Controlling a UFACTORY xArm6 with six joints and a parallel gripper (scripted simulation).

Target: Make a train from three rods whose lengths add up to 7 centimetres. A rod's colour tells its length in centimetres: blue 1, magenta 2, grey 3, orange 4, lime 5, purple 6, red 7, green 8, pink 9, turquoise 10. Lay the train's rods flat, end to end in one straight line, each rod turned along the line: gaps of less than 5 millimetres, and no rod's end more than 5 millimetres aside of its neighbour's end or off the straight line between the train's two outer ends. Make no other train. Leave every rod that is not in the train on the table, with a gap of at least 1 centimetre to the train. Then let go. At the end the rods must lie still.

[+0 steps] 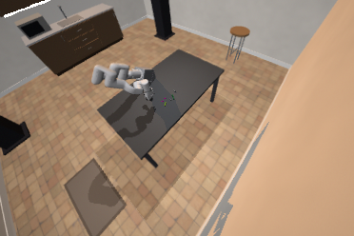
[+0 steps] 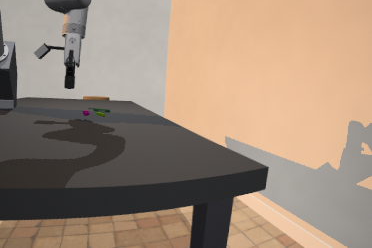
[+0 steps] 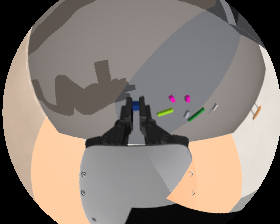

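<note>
Right now the green rod is 11 cm ahead of my hand, 23 cm to the left of it and 11 cm below it. Round my hand: blue rod (2 cm below); lime rod (11 cm ahead, 10 cm to the left, 11 cm below); magenta rod (5 cm ahead, 10 cm to the left, 11 cm below).
</note>
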